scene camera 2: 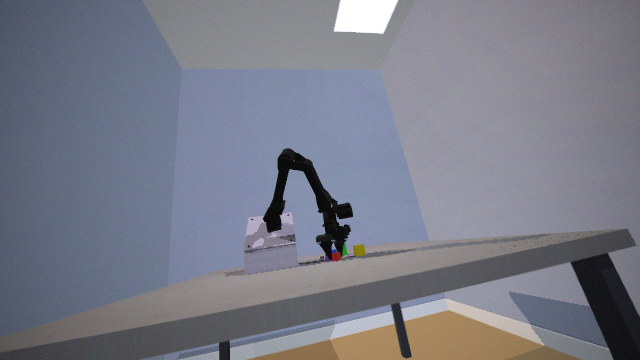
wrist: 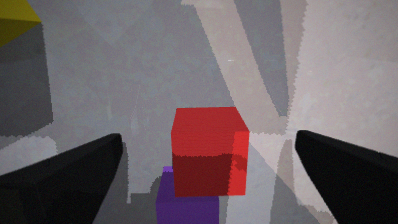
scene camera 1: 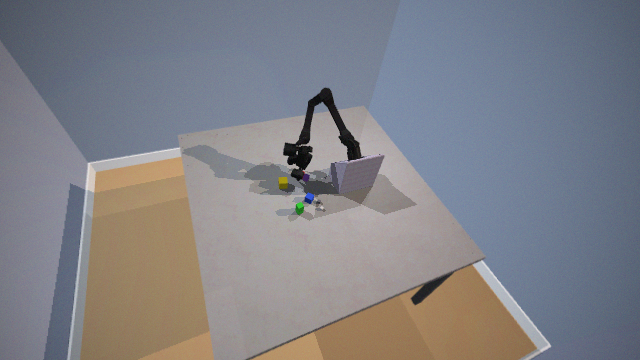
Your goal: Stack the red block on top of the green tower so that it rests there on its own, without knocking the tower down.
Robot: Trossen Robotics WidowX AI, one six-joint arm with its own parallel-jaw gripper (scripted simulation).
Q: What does the gripper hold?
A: Nothing.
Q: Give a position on a red block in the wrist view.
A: At 210, 145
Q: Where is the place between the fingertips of the gripper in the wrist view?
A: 209, 140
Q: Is the gripper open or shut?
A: Open.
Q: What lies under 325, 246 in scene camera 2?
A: The gripper.
